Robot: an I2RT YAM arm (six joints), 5 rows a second.
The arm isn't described. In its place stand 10 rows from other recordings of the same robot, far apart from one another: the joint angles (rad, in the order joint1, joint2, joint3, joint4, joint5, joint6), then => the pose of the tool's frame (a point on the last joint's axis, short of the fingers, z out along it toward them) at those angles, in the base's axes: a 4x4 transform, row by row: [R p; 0 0 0 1], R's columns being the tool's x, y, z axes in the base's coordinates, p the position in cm.
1.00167, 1.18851, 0.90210, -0.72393, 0.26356, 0.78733 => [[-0.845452 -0.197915 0.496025 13.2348], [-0.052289 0.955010 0.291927 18.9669], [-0.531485 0.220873 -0.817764 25.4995], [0 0 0 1]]
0.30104, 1.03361, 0.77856, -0.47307, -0.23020, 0.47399 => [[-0.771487 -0.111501 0.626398 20.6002], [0.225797 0.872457 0.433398 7.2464], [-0.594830 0.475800 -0.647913 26.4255], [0 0 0 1]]
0.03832, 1.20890, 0.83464, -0.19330, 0.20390, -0.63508 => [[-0.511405 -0.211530 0.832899 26.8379], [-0.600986 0.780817 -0.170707 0.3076], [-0.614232 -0.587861 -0.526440 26.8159], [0 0 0 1]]
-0.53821, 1.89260, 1.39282, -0.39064, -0.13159, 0.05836 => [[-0.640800 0.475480 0.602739 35.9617], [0.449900 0.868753 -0.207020 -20.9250], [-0.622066 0.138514 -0.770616 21.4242], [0 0 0 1]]
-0.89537, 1.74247, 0.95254, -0.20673, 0.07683, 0.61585 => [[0.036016 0.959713 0.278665 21.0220], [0.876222 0.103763 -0.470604 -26.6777], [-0.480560 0.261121 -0.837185 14.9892], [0 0 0 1]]
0.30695, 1.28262, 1.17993, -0.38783, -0.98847, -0.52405 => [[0.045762 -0.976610 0.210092 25.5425], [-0.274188 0.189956 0.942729 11.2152], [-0.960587 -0.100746 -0.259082 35.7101], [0 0 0 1]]
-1.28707, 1.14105, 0.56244, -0.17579, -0.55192, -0.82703 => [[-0.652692 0.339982 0.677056 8.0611], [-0.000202 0.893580 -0.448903 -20.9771], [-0.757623 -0.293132 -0.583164 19.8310], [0 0 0 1]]
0.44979, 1.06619, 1.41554, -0.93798, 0.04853, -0.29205 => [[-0.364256 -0.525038 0.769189 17.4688], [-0.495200 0.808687 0.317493 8.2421], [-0.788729 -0.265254 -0.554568 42.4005], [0 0 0 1]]
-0.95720, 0.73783, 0.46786, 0.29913, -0.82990, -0.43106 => [[-0.037870 0.122522 0.991743 12.2112], [-0.436003 0.890979 -0.126722 -12.7764], [-0.899148 -0.437202 0.019679 28.6433], [0 0 0 1]]
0.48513, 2.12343, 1.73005, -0.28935, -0.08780, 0.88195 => [[-0.759829 0.097324 0.642797 43.4476], [0.468769 0.767094 0.437974 23.2563], [-0.450460 0.634109 -0.628483 23.0648], [0 0 0 1]]
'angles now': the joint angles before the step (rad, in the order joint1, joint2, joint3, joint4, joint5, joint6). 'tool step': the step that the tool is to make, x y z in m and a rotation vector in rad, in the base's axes. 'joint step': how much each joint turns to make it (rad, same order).
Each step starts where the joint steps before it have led.
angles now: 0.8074, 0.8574, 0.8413, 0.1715, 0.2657, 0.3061
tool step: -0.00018, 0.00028, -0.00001, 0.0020, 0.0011, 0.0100
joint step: 0.0000, 0.0000, 0.0000, -0.0004, -0.0096, 0.0038
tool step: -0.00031, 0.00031, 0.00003, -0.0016, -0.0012, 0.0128
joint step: -0.0001, -0.0004, 0.0001, -0.0008, -0.0130, 0.0000
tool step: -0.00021, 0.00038, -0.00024, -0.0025, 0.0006, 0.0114
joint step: 0.0001, 0.0000, 0.0000, -0.0023, -0.0114, 0.0005
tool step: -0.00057, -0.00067, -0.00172, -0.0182, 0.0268, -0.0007
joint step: 0.0000, -0.0038, 0.0064, -0.0435, 0.0016, 0.0068
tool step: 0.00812, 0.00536, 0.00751, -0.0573, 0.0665, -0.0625
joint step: 0.0000, 0.0557, 0.0874, -0.1201, 0.0629, 0.0039
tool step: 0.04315, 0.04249, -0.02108, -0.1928, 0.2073, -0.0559
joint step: 0.0000, 0.2609, 0.1594, -0.1888, 0.0535, 0.0239
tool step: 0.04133, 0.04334, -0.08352, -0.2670, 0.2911, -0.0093
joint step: 0.0000, 0.3010, 0.0443, -0.1473, -0.0031, 0.0287
